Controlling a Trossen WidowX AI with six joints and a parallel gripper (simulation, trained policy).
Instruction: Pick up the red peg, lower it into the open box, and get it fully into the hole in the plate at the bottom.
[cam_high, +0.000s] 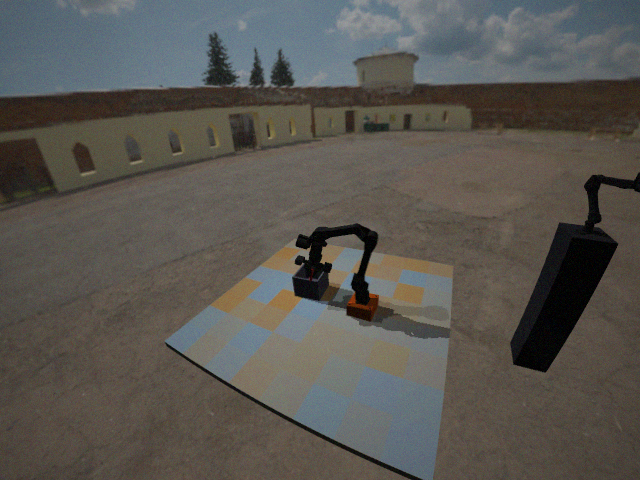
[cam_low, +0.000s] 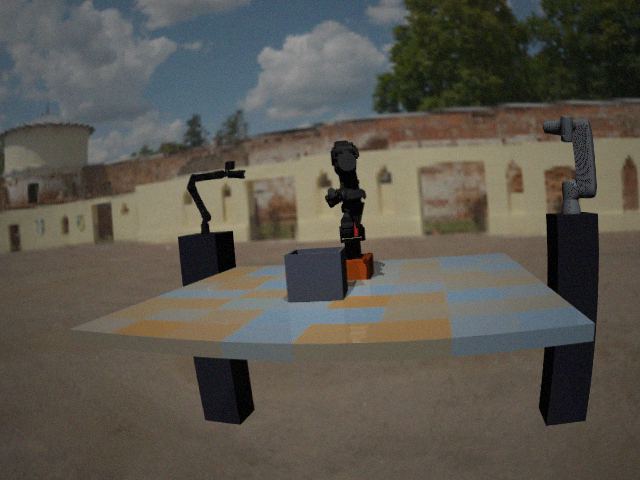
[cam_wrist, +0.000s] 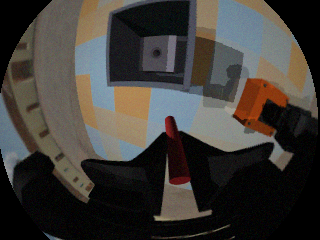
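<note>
The grey plate is 150 mm below my gripper tip, 120 mm to the right of it and 80 mm ahead of it. Also, from my gripper tip: red peg: 10 mm above.
</note>
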